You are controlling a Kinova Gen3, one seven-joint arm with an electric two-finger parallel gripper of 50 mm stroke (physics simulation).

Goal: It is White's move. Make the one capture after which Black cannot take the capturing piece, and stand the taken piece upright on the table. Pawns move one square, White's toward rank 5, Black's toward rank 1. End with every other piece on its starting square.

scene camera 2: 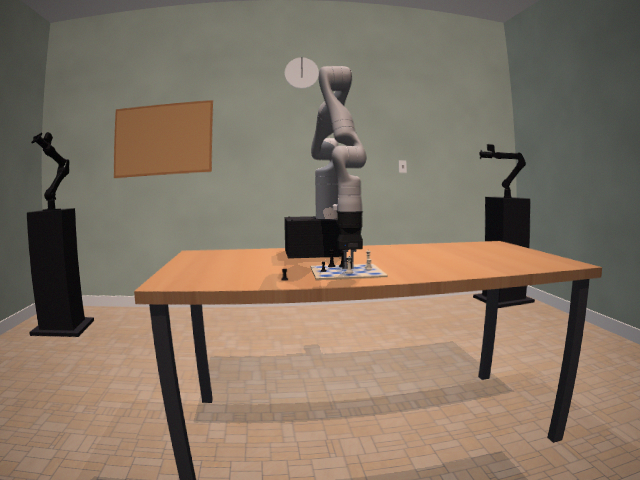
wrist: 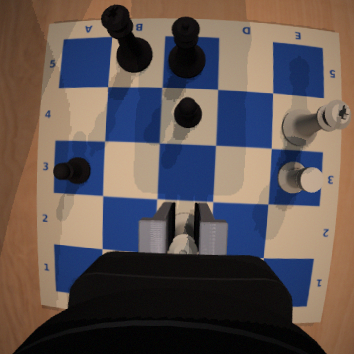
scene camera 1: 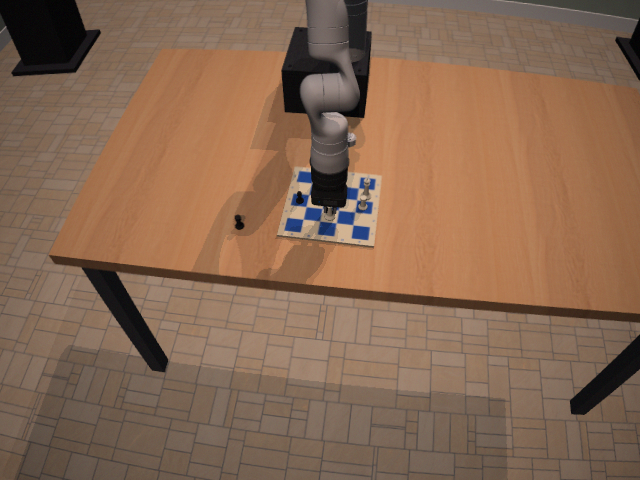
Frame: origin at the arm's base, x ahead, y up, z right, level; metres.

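Where they show: gripper, fingertip midpoint: (scene camera 2: pixel 348 268) (wrist: pixel 184 218) (scene camera 1: pixel 330 210); arm's base, link origin: (scene camera 2: pixel 327 218).
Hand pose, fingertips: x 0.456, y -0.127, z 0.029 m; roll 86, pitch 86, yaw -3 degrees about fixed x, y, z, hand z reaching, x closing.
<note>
Each offset is from my fingertips to the top centre of the thing. Level surfaces: height alone.
My gripper (scene camera 1: pixel 329 208) (scene camera 2: pixel 349 259) (wrist: pixel 184 218) is shut on the white round-topped piece @(dz +0.001, dx +0.010, dy +0.042 m) (scene camera 1: pixel 329 217) (wrist: pixel 183 245), upright at C2; whether its base touches the board (scene camera 1: pixel 376 217) (wrist: pixel 44 140) is unclear. A black pawn @(dz -0.006, dx -0.069, dy +0.020 m) (wrist: pixel 188 113) stands on C4. Another black pawn @(dz +0.073, dx -0.035, dy +0.020 m) (scene camera 1: pixel 299 197) (scene camera 2: pixel 323 267) (wrist: pixel 79 170) stands on A3. A tall black piece @(dz +0.029, dx -0.113, dy +0.052 m) (wrist: pixel 134 55) stands on B5 and a black piece @(dz -0.007, dx -0.106, dy +0.042 m) (wrist: pixel 186 61) on C5. The white king @(dz -0.082, dx -0.056, dy +0.052 m) (scene camera 1: pixel 366 190) (wrist: pixel 298 127) stands on E4, and a white rook @(dz -0.075, dx -0.022, dy +0.022 m) (scene camera 1: pixel 362 203) (wrist: pixel 291 177) on E3.
A small black piece @(dz +0.207, dx +0.043, dy +0.016 m) (scene camera 1: pixel 238 222) (scene camera 2: pixel 284 274) stands upright on the table @(dy -0.018 m) (scene camera 1: pixel 465 180) (scene camera 2: pixel 465 263), left of the board. The black base block (scene camera 1: pixel 297 95) (scene camera 2: pixel 305 237) stands behind the board. The arm hides part of the board's back in scene camera 1.
</note>
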